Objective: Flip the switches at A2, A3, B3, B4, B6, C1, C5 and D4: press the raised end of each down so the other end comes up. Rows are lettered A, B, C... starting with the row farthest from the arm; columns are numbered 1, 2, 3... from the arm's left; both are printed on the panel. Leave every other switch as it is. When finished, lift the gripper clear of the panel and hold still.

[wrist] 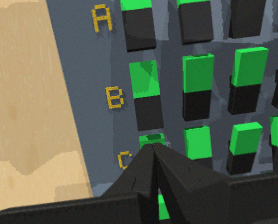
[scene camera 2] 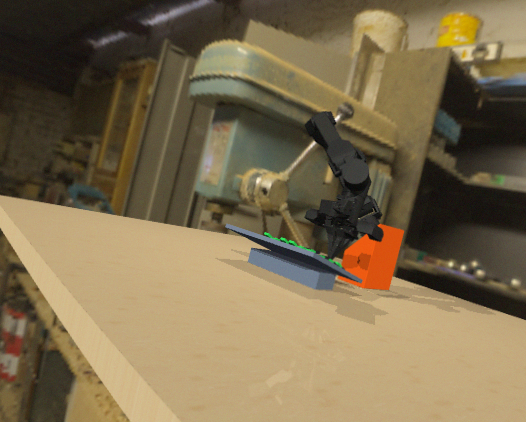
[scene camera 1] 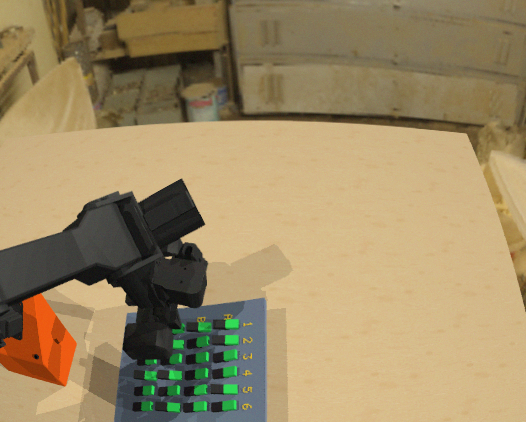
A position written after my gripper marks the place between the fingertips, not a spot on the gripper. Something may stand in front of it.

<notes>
My gripper [scene camera 1: 178, 327] is shut and holds nothing. Further things: a rocker switch [wrist: 144, 77].
My gripper shows as well in the wrist view [wrist: 152, 151] and in scene camera 2 [scene camera 2: 329, 259].
</notes>
